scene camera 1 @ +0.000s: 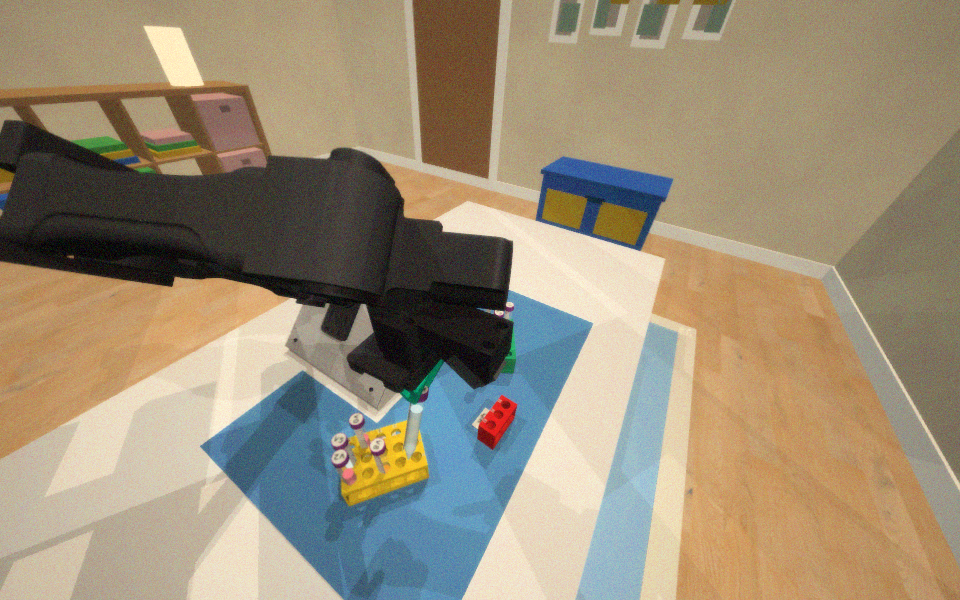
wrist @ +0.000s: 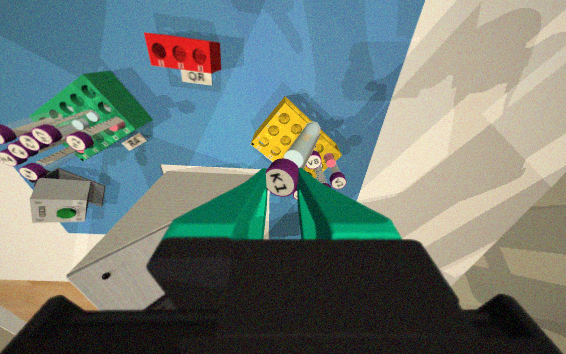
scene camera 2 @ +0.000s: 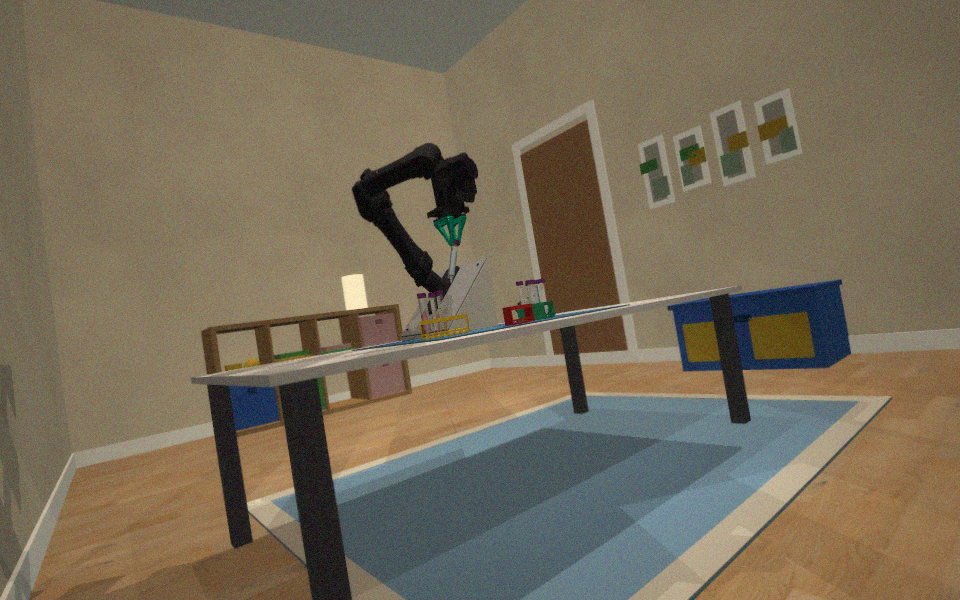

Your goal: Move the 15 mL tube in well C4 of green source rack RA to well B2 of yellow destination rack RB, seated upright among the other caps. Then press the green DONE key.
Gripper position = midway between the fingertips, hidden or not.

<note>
I see my gripper (scene camera 1: 417, 394) and a small grey box (wrist: 60, 196).
My gripper also shows in the wrist view (wrist: 282, 176) and in scene camera 2 (scene camera 2: 454, 245).
</note>
